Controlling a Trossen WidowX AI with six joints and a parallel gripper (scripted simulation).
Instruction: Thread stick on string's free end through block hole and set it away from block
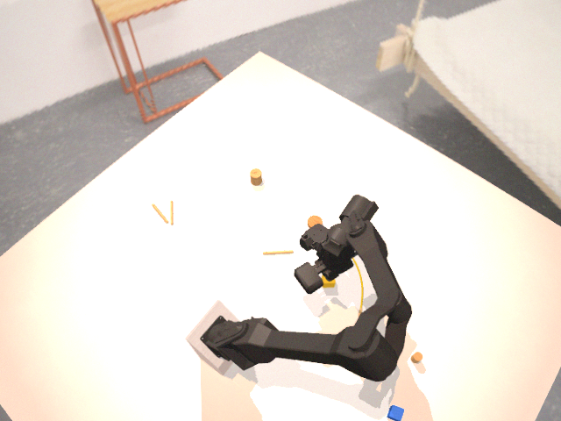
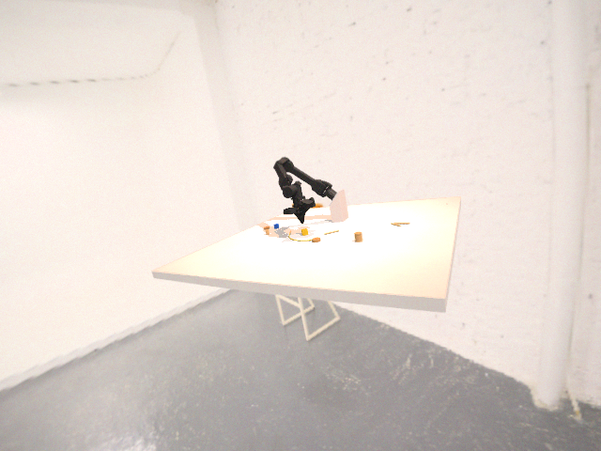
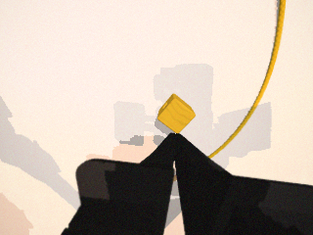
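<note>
Right now the yellow block is 50 mm below my gripper tip and 10 mm to the left of it. Also, from my gripper tip: blue cube: 290 mm to the right, 170 mm behind, 50 mm below; then round wooden button: 130 mm to the left, 120 mm ahead, 50 mm below; then wooden cylinder: 340 mm to the left, 140 mm ahead, 40 mm below.
</note>
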